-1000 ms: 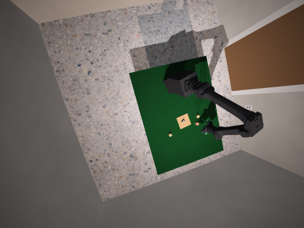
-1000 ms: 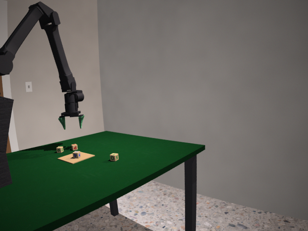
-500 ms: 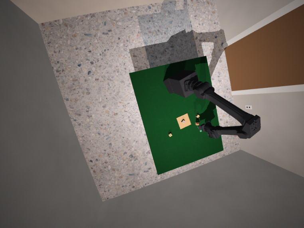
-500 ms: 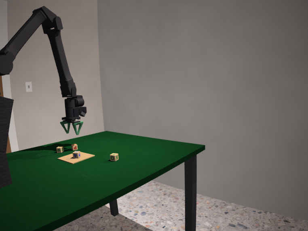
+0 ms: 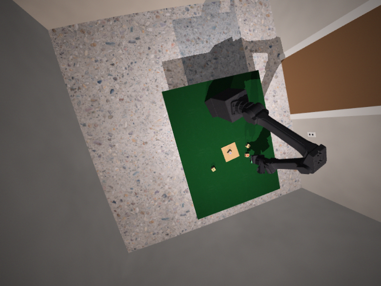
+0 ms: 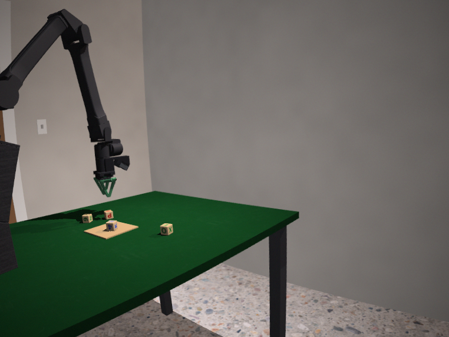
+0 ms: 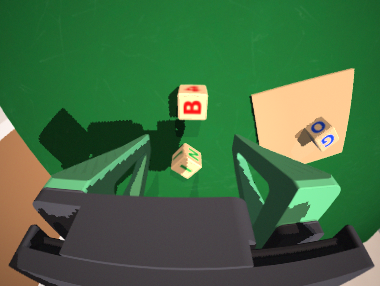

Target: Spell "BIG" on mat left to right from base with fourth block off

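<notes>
Now: hand 9 cm above the B block. Round my hand: I block: 9 cm below, 8 cm behind, 3 cm to the left; then tan mat: 15 cm to the right, 10 cm below, 8 cm behind.
</notes>
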